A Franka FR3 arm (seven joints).
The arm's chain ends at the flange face. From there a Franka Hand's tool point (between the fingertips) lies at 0.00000 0.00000 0.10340 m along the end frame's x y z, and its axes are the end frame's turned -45 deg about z.
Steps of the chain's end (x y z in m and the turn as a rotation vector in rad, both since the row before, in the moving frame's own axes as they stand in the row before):
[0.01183 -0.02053 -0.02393 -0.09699 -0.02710 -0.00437]
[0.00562 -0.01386 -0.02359 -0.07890 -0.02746 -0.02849]
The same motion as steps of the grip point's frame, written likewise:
[0.01384 -0.00103 -0.02445 -0.04942 -0.08774 -0.00437]
[0.00606 -0.00196 -0.02395 -0.03637 -0.07521 -0.02849]

